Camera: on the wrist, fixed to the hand. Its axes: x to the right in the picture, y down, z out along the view.
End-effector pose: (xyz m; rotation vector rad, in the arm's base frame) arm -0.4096 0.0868 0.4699 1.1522 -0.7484 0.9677
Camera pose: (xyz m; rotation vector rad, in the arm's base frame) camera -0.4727 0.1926 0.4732 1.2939 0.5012 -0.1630
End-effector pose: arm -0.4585 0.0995 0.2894 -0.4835 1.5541 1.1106
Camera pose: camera -0.5686 0.0481 0.3102 -1.3809 0.9587 -0.2896
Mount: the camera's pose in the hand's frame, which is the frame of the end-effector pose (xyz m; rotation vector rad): 0.0016 0.0705 -0.1011 0.1787 0.2537 -1.5418
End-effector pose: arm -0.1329 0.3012 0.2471 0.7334 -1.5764 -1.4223
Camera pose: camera -0.0357 0.2649 0.3137 -2.2860 0.7320 1.8949
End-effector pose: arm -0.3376 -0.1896 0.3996 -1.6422 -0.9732 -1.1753
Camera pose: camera -0.3005 -0.3070 0.4045 -0.3172 -2.1635 -2.0346
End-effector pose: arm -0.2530 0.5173 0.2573 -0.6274 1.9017 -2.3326
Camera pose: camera -0.3041 0.5938 0.1753 1.1419 -0.5620 1.4920
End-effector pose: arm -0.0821 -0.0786 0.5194 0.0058 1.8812 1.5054
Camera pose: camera -0.1655 -0.1413 0.5850 -1.2701 1.4160 0.2469
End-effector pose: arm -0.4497 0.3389 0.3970 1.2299 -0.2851 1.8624
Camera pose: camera -0.5678 0.3576 0.3670 0.8101 0.7964 0.6313
